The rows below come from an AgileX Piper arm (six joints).
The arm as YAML. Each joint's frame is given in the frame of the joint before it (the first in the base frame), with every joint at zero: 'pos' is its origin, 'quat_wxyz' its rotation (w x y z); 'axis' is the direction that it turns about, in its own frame. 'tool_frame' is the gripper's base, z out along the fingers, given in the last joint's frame.
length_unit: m
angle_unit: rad
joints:
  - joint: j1
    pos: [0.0, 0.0, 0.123]
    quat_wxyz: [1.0, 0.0, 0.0, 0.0]
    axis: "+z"
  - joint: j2
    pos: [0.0, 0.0, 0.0]
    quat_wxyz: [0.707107, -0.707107, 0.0, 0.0]
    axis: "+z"
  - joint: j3
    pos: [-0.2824, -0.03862, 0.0]
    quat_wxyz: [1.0, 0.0, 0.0, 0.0]
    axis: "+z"
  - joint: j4
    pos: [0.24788, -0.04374, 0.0]
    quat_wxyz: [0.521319, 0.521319, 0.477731, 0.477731]
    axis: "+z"
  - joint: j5
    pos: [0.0, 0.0, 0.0]
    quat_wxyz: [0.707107, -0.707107, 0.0, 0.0]
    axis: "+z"
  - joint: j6
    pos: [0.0, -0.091, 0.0]
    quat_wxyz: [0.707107, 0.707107, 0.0, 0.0]
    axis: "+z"
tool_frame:
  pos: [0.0, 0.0, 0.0]
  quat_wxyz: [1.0, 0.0, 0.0, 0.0]
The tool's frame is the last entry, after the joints.
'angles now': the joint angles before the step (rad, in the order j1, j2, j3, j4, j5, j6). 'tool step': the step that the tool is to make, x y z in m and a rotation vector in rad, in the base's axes. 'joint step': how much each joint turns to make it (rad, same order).
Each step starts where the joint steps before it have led.
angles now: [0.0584, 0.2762, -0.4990, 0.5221, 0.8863, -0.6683]
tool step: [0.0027, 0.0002, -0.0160, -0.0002, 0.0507, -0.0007]
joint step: [0.0010, 0.0000, 0.0530, 0.0014, -0.0032, 0.0012]
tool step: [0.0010, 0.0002, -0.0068, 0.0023, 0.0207, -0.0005]
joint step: [-0.0008, 0.0001, 0.0230, 0.0041, -0.0025, -0.0010]
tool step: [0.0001, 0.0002, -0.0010, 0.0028, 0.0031, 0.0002]
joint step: [-0.0020, -0.0002, 0.0037, 0.0047, 0.0002, -0.0020]
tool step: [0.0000, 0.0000, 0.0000, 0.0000, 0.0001, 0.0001]
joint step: [0.0003, 0.0001, 0.0000, -0.0002, -0.0001, 0.0003]
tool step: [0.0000, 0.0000, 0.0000, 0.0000, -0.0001, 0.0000]
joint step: [0.0000, 0.0000, 0.0000, 0.0000, -0.0001, -0.0001]
